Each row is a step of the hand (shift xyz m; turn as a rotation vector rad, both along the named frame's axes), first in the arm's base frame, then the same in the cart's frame.
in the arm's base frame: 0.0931 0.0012 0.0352 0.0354 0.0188 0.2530
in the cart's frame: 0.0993 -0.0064 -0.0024 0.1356 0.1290 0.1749
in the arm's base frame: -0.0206 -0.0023 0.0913 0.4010 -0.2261 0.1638
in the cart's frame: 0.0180 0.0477 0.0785 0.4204 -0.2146 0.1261
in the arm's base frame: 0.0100 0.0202 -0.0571 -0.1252 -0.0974 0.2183
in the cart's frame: -0.0129 -0.0135 -0.0585 -0.0312 0.0575 0.2618
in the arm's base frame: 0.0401 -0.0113 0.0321 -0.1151 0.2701 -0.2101
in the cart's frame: 0.0490 -0.0044 0.0186 -0.1758 0.1538 -0.2753
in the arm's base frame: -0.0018 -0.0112 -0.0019 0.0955 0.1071 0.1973
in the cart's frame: -0.0030 -0.0098 0.0052 0.1726 0.1599 0.0645
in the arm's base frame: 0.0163 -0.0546 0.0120 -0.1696 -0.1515 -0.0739
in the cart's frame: 0.0169 -0.0440 0.0342 -0.1927 -0.1176 0.0787
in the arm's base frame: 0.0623 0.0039 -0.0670 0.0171 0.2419 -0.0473
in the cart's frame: 0.0300 -0.0456 -0.0735 0.0093 0.1744 -0.1748
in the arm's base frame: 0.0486 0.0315 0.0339 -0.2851 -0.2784 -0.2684
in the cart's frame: 0.0597 0.0299 -0.0061 -0.3835 -0.2874 0.0335
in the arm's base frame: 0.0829 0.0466 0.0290 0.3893 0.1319 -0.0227
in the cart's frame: 0.0899 0.0311 -0.0289 0.3533 -0.0033 -0.2113
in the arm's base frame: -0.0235 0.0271 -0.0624 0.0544 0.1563 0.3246
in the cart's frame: -0.0453 -0.0015 -0.0559 0.1892 0.2734 0.1490
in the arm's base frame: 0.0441 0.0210 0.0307 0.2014 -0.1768 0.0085
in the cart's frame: 0.0538 0.0208 -0.0015 0.1780 -0.1963 0.0408
